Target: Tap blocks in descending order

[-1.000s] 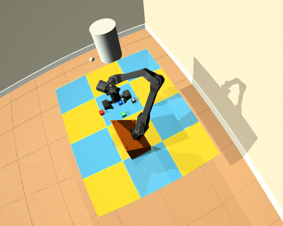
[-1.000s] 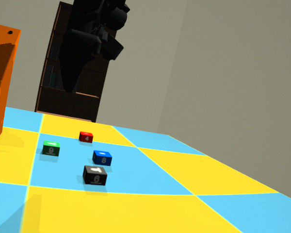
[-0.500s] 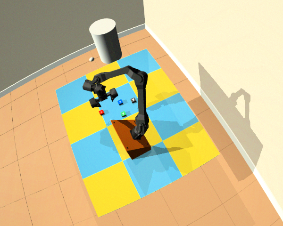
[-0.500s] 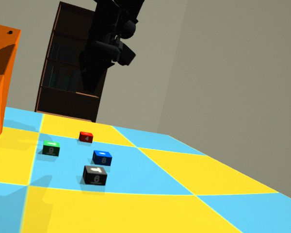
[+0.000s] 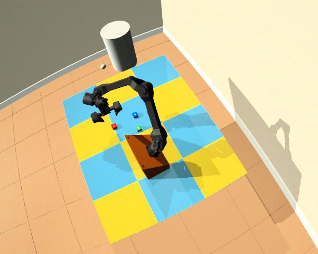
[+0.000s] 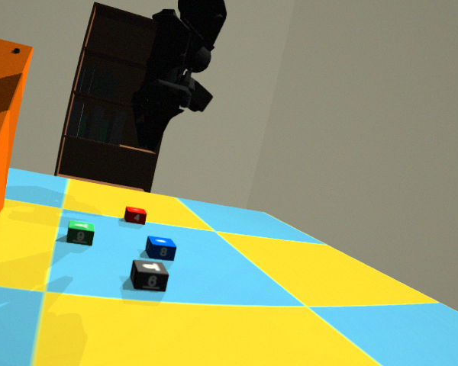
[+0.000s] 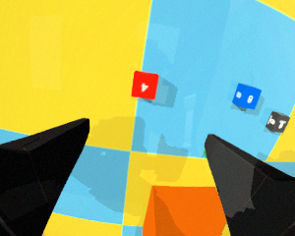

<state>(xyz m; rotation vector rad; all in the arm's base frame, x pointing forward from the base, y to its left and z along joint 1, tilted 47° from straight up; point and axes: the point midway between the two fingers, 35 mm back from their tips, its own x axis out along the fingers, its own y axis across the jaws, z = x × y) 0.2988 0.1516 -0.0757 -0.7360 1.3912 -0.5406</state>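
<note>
Right now the green block is 14 cm to the right of my gripper tip, 11 cm below it and 7 cm behind it. The rest, counted from my gripper tip: blue block (15 cm to the right, 11 cm below, 3 cm ahead); then black block (25 cm to the right, 11 cm below); then red block (11 cm below, 1 cm to the left, 1 cm ahead).
</note>
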